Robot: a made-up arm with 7 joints.
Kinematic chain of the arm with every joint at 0, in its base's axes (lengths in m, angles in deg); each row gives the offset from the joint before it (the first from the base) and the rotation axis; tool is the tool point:
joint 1: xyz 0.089 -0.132 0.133 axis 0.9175 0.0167 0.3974
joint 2: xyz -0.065 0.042 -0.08 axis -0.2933 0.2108 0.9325
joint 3: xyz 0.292 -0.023 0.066 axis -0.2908 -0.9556 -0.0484
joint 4: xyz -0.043 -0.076 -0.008 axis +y
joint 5: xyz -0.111 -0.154 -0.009 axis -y
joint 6: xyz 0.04 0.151 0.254 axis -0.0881 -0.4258 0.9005
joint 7: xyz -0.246 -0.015 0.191 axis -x
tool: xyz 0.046 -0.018 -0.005
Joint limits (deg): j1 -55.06..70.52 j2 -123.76..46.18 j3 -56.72..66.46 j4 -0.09..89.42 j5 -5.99..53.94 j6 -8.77..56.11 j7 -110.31..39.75
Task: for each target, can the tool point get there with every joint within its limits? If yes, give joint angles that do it. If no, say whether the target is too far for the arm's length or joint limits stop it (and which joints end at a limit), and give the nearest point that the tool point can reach.
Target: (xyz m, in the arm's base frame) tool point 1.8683 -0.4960 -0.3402
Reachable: no: too far | nearest point 0.8700 -0.2037 -0.0914 | short by 1.070 m
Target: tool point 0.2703 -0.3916 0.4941
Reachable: yes | joints 41.15 32.43 17.80 62.19 40.48 46.91 17.86
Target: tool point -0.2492 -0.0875 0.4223
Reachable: yes | joints -8.58 -53.92 36.33 60.82 39.51 27.48 -47.24
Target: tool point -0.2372 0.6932 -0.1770
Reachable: no: joint limits stop it (at a limit: joint 1, joint 2, joint 4, joint 5, joint 7) | nearest point -0.2205 0.3513 -0.0221 | short by 0.376 m
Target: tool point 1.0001 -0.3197 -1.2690
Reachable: no: too far | nearest point 0.4930 -0.3026 -0.5206 | short by 0.904 m
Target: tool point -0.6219 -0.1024 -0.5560
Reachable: no: joint limits stop it (at a limit: joint 1, joint 2, joint 3, joint 4, joint 6) | nearest point -0.4641 -0.2121 -0.5325 | short by 0.194 m
